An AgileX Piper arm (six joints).
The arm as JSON. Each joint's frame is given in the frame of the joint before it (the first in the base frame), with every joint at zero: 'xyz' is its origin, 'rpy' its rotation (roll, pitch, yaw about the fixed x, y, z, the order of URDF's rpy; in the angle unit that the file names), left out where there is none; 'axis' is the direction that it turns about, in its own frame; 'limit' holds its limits. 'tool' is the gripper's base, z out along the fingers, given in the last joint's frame.
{
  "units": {
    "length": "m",
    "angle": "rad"
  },
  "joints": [
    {
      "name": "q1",
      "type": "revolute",
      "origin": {
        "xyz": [
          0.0,
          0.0,
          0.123
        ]
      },
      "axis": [
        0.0,
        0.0,
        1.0
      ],
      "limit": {
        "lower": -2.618,
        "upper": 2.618
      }
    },
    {
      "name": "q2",
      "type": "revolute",
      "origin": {
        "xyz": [
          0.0,
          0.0,
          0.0
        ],
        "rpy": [
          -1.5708,
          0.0,
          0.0
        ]
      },
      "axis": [
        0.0,
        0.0,
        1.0
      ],
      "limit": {
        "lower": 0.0,
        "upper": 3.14
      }
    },
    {
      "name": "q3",
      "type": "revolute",
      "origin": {
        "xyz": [
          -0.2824,
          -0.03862,
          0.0
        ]
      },
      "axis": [
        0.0,
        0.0,
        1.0
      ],
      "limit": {
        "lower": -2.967,
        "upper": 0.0
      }
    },
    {
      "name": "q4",
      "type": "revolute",
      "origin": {
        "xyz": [
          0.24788,
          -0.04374,
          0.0
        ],
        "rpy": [
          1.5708,
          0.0,
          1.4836
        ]
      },
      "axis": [
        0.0,
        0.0,
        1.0
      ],
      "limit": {
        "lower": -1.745,
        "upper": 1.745
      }
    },
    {
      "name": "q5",
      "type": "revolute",
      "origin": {
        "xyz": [
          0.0,
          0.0,
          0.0
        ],
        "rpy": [
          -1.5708,
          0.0,
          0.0
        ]
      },
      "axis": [
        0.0,
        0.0,
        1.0
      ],
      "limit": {
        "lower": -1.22,
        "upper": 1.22
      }
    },
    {
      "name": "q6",
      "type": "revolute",
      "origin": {
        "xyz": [
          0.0,
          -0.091,
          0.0
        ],
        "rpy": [
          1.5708,
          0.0,
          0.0
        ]
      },
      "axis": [
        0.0,
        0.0,
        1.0
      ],
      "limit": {
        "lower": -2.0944,
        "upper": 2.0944
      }
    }
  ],
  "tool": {
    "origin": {
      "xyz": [
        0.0,
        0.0,
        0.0
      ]
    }
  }
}
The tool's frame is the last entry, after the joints.
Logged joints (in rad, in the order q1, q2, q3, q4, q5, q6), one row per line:
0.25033 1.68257 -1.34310 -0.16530 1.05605 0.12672
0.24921 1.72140 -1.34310 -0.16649 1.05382 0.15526
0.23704 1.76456 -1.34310 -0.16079 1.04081 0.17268
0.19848 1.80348 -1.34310 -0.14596 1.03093 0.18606
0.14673 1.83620 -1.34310 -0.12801 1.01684 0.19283
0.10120 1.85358 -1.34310 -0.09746 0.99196 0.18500
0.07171 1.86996 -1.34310 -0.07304 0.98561 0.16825
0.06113 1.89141 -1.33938 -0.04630 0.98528 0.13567
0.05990 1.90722 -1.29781 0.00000 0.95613 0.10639
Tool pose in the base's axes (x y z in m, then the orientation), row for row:
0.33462 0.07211 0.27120 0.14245 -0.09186 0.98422 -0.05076
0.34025 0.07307 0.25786 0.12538 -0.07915 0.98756 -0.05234
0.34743 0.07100 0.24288 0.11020 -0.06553 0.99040 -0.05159
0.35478 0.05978 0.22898 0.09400 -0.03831 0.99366 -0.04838
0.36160 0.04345 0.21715 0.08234 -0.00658 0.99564 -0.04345
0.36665 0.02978 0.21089 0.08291 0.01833 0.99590 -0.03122
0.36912 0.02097 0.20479 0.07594 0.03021 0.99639 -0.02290
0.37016 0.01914 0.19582 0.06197 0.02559 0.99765 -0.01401
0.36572 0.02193 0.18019 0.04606 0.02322 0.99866 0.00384
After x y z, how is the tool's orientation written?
As a quaternion, w x y z.
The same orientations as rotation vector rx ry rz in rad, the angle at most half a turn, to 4 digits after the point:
-0.2650 2.8396 -0.1465
-0.2306 2.8769 -0.1525
-0.1926 2.9104 -0.1516
-0.1136 2.9476 -0.1435
-0.0197 2.9738 -0.1298
0.0547 2.9736 -0.0932
0.0906 2.9874 -0.0687
0.0774 3.0163 -0.0424
0.0709 3.0486 0.0117

